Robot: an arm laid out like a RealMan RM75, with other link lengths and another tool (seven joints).
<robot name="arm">
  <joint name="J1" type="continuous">
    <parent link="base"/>
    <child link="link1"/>
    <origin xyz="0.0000 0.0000 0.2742" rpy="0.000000 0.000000 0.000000"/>
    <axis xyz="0 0 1"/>
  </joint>
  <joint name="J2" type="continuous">
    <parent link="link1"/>
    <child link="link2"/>
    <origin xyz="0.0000 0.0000 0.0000" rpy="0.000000 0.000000 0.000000"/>
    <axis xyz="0 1 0"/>
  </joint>
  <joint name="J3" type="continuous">
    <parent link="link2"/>
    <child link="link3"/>
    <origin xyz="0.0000 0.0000 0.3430" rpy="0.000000 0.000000 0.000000"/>
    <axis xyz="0 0 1"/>
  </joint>
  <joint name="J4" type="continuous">
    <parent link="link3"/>
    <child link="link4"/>
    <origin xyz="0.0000 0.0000 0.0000" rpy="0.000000 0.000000 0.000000"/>
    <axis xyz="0 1 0"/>
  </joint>
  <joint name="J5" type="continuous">
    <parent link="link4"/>
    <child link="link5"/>
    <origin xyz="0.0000 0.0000 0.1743" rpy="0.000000 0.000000 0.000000"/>
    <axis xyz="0 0 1"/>
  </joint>
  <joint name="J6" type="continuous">
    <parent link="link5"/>
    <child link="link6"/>
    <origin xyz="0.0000 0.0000 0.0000" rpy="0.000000 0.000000 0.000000"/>
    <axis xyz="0 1 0"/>
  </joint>
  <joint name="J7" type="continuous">
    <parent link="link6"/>
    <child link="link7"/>
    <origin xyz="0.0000 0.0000 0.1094" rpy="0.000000 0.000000 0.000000"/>
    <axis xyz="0 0 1"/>
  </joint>
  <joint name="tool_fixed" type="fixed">
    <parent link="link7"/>
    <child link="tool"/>
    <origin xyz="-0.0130 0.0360 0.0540" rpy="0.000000 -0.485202 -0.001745"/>
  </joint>
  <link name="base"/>
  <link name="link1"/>
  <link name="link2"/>
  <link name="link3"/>
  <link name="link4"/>
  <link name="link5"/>
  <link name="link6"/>
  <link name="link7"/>
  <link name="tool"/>
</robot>
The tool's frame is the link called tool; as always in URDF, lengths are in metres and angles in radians. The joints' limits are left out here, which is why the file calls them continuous.
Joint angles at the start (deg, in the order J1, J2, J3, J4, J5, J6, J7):
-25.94, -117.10, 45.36, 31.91, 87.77, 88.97, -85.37
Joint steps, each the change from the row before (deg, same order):
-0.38, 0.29, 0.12, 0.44, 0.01, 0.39, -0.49
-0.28, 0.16, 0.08, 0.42, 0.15, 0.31, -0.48
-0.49, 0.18, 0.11, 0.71, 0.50, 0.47, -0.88
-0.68, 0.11, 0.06, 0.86, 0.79, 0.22, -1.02
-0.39, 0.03, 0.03, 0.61, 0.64, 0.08, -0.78
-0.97, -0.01, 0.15, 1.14, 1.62, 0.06, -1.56
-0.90, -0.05, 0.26, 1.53, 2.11, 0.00, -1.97
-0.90, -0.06, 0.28, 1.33, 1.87, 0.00, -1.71
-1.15, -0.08, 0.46, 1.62, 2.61, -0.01, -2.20
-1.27, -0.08, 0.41, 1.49, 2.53, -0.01, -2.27
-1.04, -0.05, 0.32, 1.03, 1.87, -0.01, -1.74
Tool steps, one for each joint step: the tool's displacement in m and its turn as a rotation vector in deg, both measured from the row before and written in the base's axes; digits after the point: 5 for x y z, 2 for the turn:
0.00218, 0.00185, 0.00289, -0.17, 0.11, -0.73
0.00182, 0.00111, 0.00173, -0.27, 0.12, -0.54
0.00313, 0.00157, 0.00186, -0.66, 0.30, -0.84
0.00388, 0.00278, 0.00114, -0.71, 0.57, -0.81
0.00221, 0.00154, 0.00035, -0.55, 0.43, -0.37
0.00503, 0.00338, -0.00084, -1.38, 1.16, -0.80
0.00445, 0.00285, -0.00139, -1.67, 1.65, -0.63
0.00446, 0.00287, -0.00143, -1.43, 1.54, -0.61
0.00507, 0.00325, -0.00247, -1.94, 2.25, -0.65
0.00562, 0.00388, -0.00220, -1.81, 2.18, -0.51
0.00458, 0.00327, -0.00158, -1.31, 1.64, -0.32

